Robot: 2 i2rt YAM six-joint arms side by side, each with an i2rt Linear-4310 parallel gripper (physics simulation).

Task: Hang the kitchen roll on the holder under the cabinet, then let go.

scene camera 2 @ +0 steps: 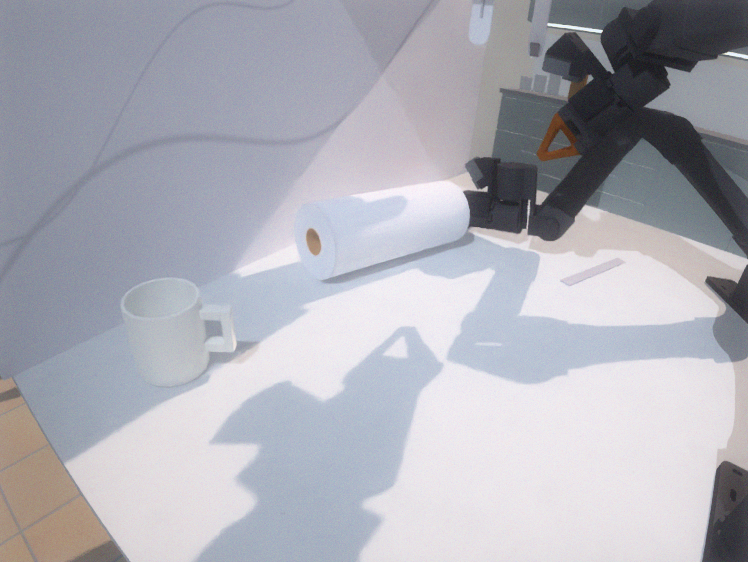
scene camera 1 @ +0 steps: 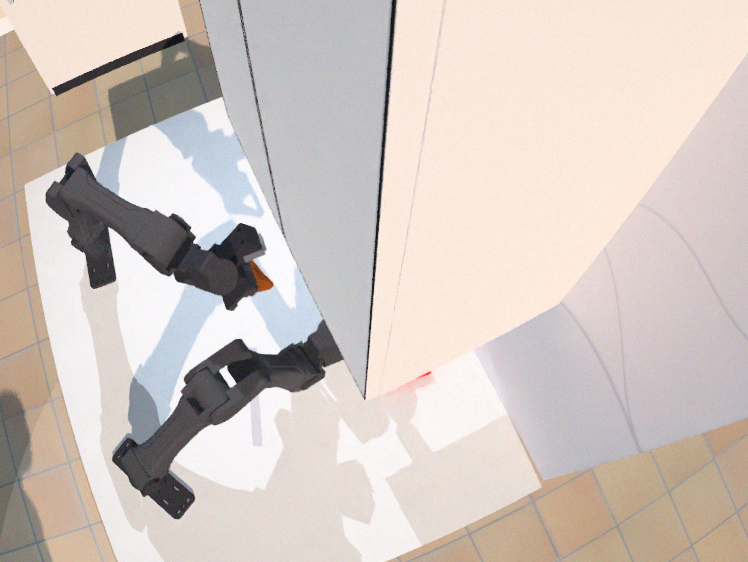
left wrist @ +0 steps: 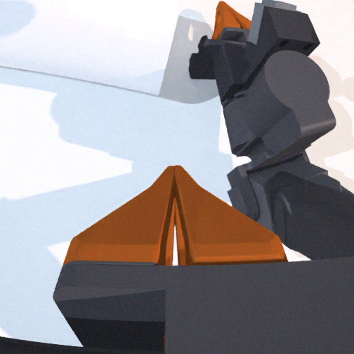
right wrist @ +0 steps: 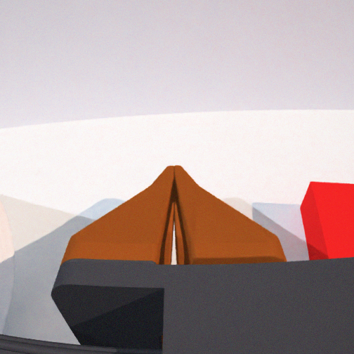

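The white kitchen roll lies on its side on the table by the wall, its brown core facing the near left in scene camera 2. My left gripper is shut and empty, above the table and apart from the roll. My right gripper is shut and empty, low beyond the roll's far end in scene camera 2, where its fingers are hidden. A pale rounded piece hangs at the top, possibly part of the holder. The cabinet hides much of the table in scene camera 1.
A white mug stands at the left in scene camera 2, its handle towards the roll. A red block is at the right of the right wrist view. A thin pale strip lies on the table near the arms. The wall rises behind the roll.
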